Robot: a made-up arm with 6 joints. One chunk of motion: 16 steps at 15 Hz.
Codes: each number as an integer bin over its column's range. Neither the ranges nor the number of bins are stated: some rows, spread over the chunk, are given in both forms.
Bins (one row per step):
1: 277 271 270 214 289 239
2: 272 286 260 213 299 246
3: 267 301 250 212 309 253
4: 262 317 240 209 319 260
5: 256 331 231 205 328 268
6: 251 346 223 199 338 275
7: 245 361 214 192 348 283
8: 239 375 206 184 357 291
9: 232 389 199 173 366 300
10: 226 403 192 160 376 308
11: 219 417 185 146 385 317
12: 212 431 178 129 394 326
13: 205 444 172 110 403 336
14: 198 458 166 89 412 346
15: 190 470 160 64 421 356
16: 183 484 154 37 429 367
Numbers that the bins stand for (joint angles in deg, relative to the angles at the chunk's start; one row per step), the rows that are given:
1: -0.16 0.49 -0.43 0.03 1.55 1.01
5: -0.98 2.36 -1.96 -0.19 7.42 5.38
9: -1.92 4.18 -3.21 -0.94 13.15 10.21
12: -2.70 5.50 -4.03 -1.97 17.37 14.12
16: -3.84 7.15 -4.97 -4.13 22.64 20.30
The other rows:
2: -0.35 0.95 -0.82 0.00 3.05 2.07
3: -0.55 1.42 -1.22 -0.02 4.56 3.12
4: -0.75 1.93 -1.61 -0.09 6.07 4.18
6: -1.18 2.83 -2.27 -0.33 8.93 6.44
7: -1.41 3.30 -2.62 -0.49 10.44 7.64
8: -1.65 3.74 -2.94 -0.68 11.79 8.85
10: -2.15 4.62 -3.49 -1.24 14.66 11.41
11: -2.43 5.06 -3.76 -1.57 16.01 12.77
13: -2.98 5.90 -4.27 -2.42 18.73 15.63
14: -3.25 6.34 -4.50 -2.91 20.08 17.14
15: -3.56 6.72 -4.74 -3.50 21.44 18.64

